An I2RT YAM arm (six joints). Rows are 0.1 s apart.
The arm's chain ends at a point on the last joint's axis. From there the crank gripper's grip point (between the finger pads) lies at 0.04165 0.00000 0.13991 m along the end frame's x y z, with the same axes.
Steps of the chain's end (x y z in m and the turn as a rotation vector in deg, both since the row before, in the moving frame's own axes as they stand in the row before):
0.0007, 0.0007, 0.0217, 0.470, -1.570, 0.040
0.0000, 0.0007, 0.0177, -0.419, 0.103, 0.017
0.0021, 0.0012, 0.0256, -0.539, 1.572, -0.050
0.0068, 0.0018, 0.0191, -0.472, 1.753, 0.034
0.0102, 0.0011, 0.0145, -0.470, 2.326, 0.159
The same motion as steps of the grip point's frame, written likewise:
-0.0031, -0.0004, 0.0228, 0.470, -1.570, 0.040
0.0003, 0.0017, 0.0176, -0.419, 0.103, 0.017
0.0059, 0.0025, 0.0244, -0.539, 1.572, -0.050
0.0111, 0.0030, 0.0178, -0.472, 1.753, 0.034
0.0158, 0.0024, 0.0127, -0.470, 2.326, 0.159

